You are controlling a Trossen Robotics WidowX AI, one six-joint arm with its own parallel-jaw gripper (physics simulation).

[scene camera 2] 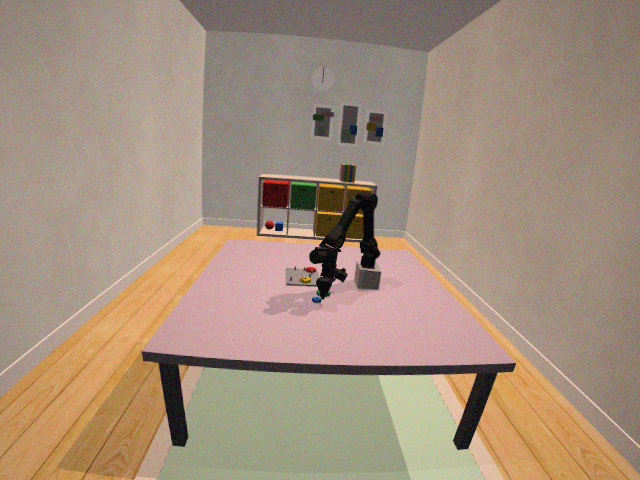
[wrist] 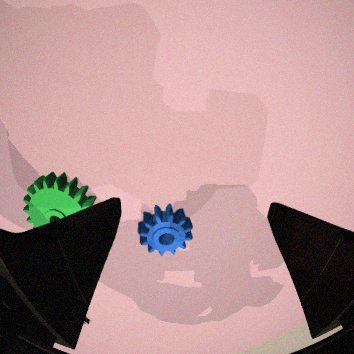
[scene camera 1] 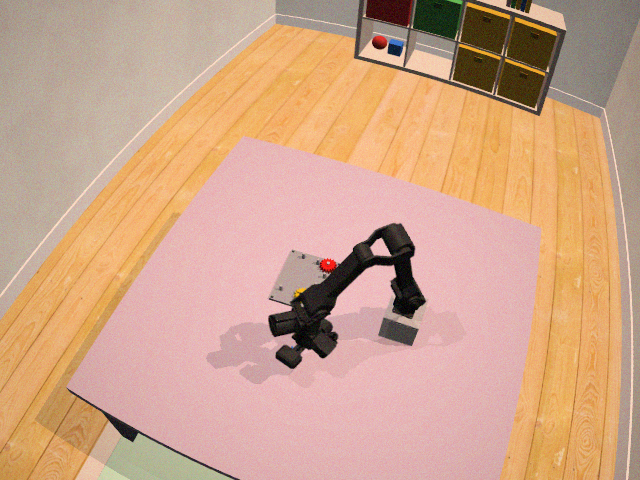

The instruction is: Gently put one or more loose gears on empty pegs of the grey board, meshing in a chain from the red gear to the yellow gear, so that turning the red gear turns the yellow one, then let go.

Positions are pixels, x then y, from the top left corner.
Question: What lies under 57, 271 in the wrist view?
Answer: My gripper.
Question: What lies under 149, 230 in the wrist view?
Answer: A blue gear.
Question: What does the green gear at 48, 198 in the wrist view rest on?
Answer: The table.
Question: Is my gripper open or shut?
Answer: Open.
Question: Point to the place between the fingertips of my gripper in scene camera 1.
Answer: At 300, 357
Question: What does my gripper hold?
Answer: Nothing.
